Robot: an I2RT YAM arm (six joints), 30 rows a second.
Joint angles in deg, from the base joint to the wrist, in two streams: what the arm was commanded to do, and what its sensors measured. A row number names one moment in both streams.
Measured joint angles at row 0:
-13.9 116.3 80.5 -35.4 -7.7 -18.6
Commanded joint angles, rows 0 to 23:
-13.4 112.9 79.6 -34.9 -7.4 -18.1
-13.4 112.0 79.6 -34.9 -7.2 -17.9
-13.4 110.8 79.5 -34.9 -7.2 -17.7
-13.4 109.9 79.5 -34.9 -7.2 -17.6
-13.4 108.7 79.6 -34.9 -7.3 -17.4
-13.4 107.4 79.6 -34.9 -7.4 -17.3
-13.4 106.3 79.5 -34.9 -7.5 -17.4
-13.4 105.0 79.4 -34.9 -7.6 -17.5
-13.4 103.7 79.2 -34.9 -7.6 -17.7
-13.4 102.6 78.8 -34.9 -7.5 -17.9
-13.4 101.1 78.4 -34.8 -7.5 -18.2
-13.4 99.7 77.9 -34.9 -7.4 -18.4
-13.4 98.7 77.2 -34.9 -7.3 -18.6
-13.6 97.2 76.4 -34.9 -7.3 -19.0
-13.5 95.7 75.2 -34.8 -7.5 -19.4
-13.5 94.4 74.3 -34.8 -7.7 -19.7
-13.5 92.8 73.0 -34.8 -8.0 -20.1
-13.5 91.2 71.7 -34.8 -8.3 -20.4
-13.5 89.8 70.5 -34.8 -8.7 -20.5
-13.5 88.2 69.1 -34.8 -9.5 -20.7
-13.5 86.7 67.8 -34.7 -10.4 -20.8
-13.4 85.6 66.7 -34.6 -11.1 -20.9
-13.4 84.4 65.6 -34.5 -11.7 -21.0
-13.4 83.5 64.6 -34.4 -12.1 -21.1
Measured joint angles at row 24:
-13.9 86.2 66.9 -34.5 -9.5 -19.8
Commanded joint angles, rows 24 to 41:
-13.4 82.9 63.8 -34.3 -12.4 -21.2
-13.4 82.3 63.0 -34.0 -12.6 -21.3
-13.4 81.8 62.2 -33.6 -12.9 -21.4
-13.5 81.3 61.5 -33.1 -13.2 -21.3
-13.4 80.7 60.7 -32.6 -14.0 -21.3
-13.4 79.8 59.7 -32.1 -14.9 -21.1
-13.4 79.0 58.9 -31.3 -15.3 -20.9
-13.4 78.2 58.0 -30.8 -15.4 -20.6
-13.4 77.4 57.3 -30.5 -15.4 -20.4
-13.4 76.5 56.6 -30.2 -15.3 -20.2
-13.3 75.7 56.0 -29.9 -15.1 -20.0
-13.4 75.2 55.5 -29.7 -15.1 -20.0
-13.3 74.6 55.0 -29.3 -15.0 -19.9
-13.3 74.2 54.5 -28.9 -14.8 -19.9
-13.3 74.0 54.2 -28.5 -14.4 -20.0
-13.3 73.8 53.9 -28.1 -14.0 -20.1
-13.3 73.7 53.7 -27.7 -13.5 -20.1
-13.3 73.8 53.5 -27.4 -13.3 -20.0
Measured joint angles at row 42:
-13.8 74.5 54.6 -29.9 -13.8 -20.3
